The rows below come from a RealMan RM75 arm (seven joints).
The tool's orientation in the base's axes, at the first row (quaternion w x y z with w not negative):
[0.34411, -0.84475, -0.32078, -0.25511]
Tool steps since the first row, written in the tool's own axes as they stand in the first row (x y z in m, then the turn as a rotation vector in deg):
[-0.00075, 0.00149, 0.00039, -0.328, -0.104, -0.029]
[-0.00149, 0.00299, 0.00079, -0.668, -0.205, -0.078]
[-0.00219, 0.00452, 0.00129, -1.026, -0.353, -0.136]
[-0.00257, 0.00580, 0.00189, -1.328, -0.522, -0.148]
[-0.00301, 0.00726, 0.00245, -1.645, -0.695, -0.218]
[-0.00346, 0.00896, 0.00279, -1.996, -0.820, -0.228]
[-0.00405, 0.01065, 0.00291, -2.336, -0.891, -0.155]
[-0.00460, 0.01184, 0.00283, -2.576, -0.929, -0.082]
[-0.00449, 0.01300, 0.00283, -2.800, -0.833, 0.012]
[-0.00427, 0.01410, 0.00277, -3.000, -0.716, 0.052]
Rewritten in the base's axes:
[0.00065, -0.00081, -0.00136, -0.299, -0.084, -0.152]
[0.00132, -0.00162, -0.00272, -0.607, -0.189, -0.300]
[0.00206, -0.00236, -0.00413, -0.963, -0.280, -0.435]
[0.00285, -0.00277, -0.00529, -1.288, -0.306, -0.554]
[0.00373, -0.00332, -0.00655, -1.637, -0.378, -0.644]
[0.00472, -0.00418, -0.00776, -1.962, -0.444, -0.814]
[0.00556, -0.00525, -0.00893, -2.223, -0.475, -1.052]
[0.00604, -0.00618, -0.00974, -2.394, -0.487, -1.239]
[0.00694, -0.00678, -0.01015, -2.454, -0.553, -1.485]
[0.00786, -0.00736, -0.01043, -2.495, -0.661, -1.689]

